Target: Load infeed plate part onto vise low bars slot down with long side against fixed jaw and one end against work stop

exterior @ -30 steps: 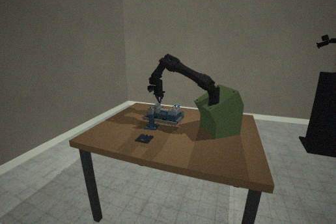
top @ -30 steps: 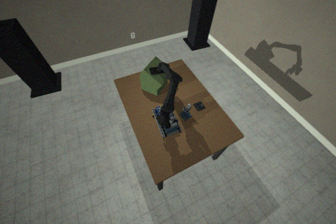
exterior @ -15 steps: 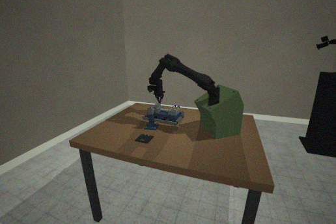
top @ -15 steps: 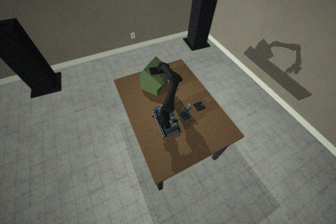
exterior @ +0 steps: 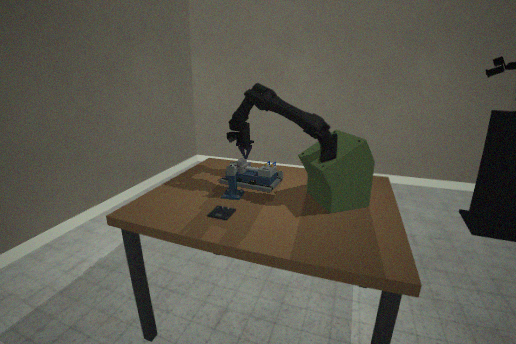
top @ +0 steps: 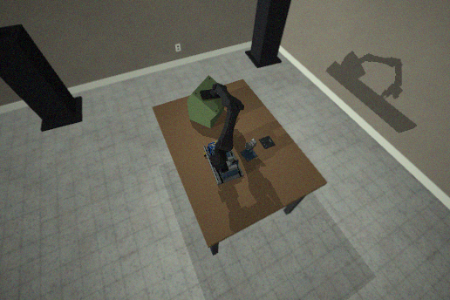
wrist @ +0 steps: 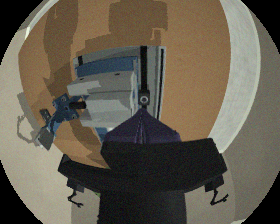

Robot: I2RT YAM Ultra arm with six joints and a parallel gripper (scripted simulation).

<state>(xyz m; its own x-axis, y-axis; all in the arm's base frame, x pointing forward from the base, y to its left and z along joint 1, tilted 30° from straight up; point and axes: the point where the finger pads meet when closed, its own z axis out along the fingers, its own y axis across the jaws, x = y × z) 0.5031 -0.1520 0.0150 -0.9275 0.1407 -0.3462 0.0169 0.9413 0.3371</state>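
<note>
Right now the part is 10 mm ahead of my hand, 40 mm to the left of it and 20 mm below it. Also, from my hand: vise (70 mm behind, 60 mm to the left, 70 mm below); infeed plate (100 mm behind, 440 mm to the left, 110 mm below).
</note>
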